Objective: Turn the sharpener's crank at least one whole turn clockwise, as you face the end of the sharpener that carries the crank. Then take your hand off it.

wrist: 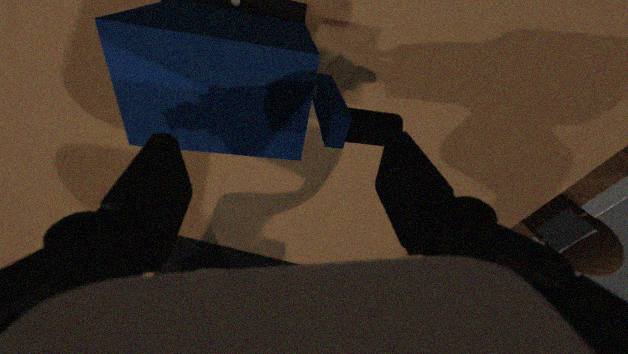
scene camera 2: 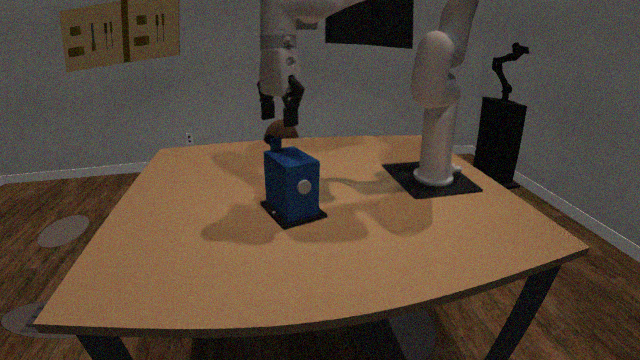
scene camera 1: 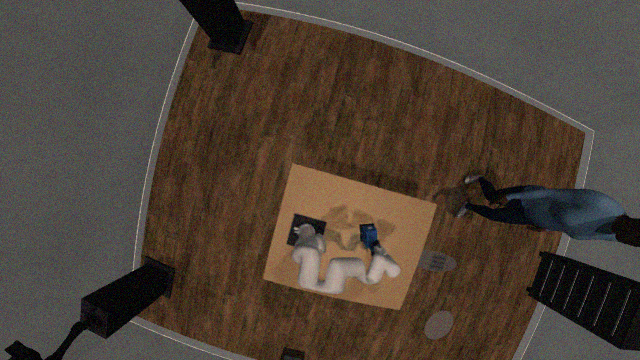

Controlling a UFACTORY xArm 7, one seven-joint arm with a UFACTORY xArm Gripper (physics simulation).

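Where they show: gripper, fingertip midpoint: (wrist: 286,161) (scene camera 2: 278,122) (scene camera 1: 375,248); arm's base at its link origin: (scene camera 2: 433,177) (scene camera 1: 306,232).
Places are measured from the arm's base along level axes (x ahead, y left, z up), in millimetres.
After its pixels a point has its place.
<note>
The blue sharpener (scene camera 1: 368,234) {x 389, y 145, z 122 mm} (scene camera 2: 291,186) {x 424, y 186, z 81 mm} (wrist: 215,95) {x 426, y 126, z 122 mm} stands upright on its dark base. Its crank has a blue arm (scene camera 2: 276,145) (wrist: 332,112) and a black handle (wrist: 375,126) {x 464, y 36, z 139 mm}, on the side away from scene camera 2. The arm points up above the box in that view. My gripper (scene camera 2: 279,121) {x 443, y 88, z 186 mm} (wrist: 286,161) {x 443, y 88, z 186 mm} is open and empty, pointing down just above the crank. In the wrist view the right fingertip overlaps the outer end of the handle and the left one overlaps the box's edge. Whether a finger touches the handle, I cannot tell.
The tan table (scene camera 1: 320,185) {x -7, y 349, z -6 mm} (scene camera 2: 225,280) {x 554, y 359, z -6 mm} carries my arm's base on a black plate (scene camera 1: 310,220) {x 2, y 91, z -2 mm} (scene camera 2: 400,175) {x 97, y -30, z -3 mm}. A person (scene camera 1: 565,207) stands beyond the table's right edge in scene camera 1, near a black ladder-like rack (scene camera 1: 542,277). A brown rounded object (scene camera 2: 282,129) shows behind the table.
</note>
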